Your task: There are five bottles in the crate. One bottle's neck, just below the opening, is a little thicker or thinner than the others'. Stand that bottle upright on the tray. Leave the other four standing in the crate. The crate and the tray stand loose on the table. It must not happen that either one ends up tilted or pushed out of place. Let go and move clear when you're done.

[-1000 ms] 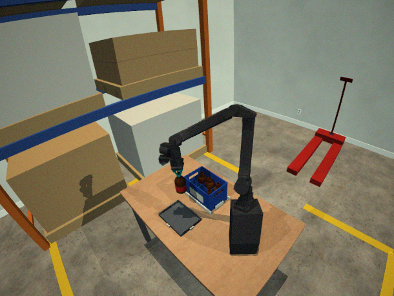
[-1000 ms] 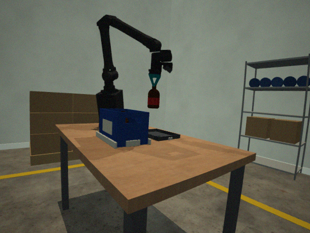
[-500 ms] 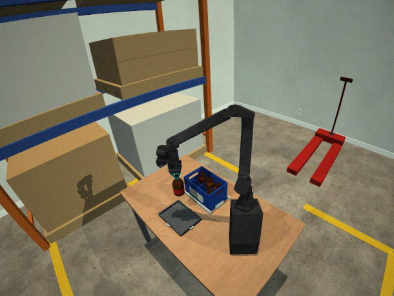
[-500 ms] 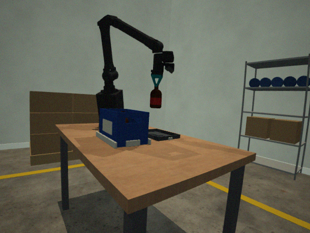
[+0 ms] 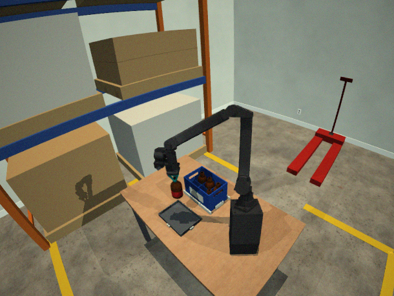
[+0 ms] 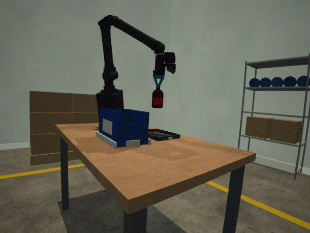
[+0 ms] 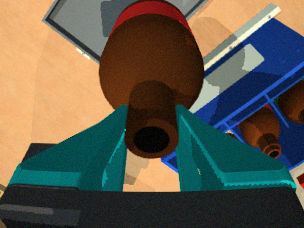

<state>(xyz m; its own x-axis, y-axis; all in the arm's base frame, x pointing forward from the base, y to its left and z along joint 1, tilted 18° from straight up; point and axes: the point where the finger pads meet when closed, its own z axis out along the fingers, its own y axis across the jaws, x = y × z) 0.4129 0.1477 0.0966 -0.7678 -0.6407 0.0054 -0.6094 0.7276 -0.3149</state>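
My gripper is now 60 mm above the bottle. Also, from my hand: crate (250 mm below, 240 mm to the right, 20 mm behind); dark tray (320 mm below, 30 mm to the left, 20 mm behind).
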